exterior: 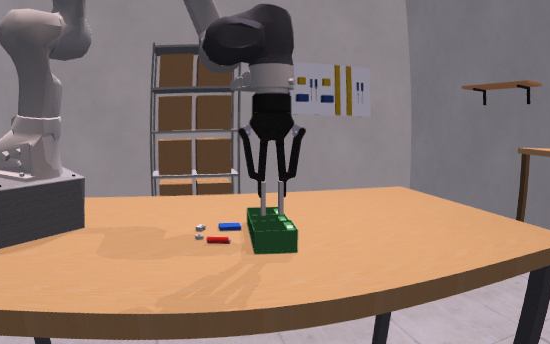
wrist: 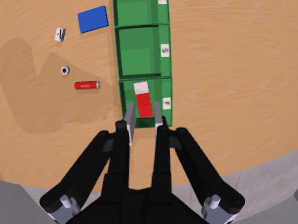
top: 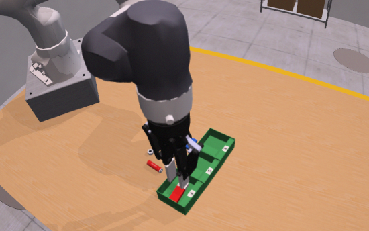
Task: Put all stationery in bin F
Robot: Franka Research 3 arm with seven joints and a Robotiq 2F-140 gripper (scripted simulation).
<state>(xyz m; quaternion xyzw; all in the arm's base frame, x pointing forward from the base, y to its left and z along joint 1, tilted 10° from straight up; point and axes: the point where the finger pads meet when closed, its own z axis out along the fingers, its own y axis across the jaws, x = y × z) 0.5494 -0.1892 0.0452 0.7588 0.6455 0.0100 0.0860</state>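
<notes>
Right now my hand is 13 cm past the white sharpener-like piece, 16 cm to the right of it and 9 cm above it. Round my hand: red cylinder: 10 cm behind, 5 cm to the left, 10 cm below; green three-compartment bin: 2 cm ahead, 8 cm to the left, 8 cm below; eraser: 9 cm below.
</notes>
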